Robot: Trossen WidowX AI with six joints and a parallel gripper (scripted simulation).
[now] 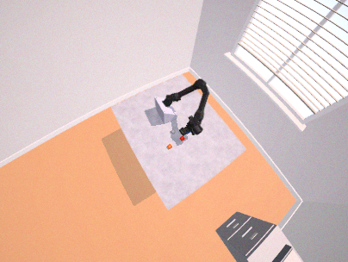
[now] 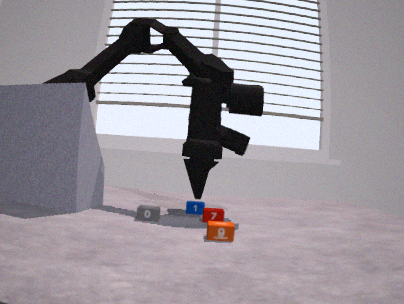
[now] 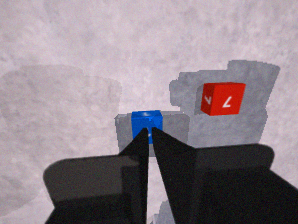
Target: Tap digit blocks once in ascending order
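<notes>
My gripper tip is 2 cm above the blue block. Round my gripper tip: orange block (2 cm ahead, 22 cm to the right, 2 cm below); red block (2 cm ahead, 8 cm to the right, 2 cm below); grey block (8 cm behind, 11 cm to the right, 2 cm below).
</notes>
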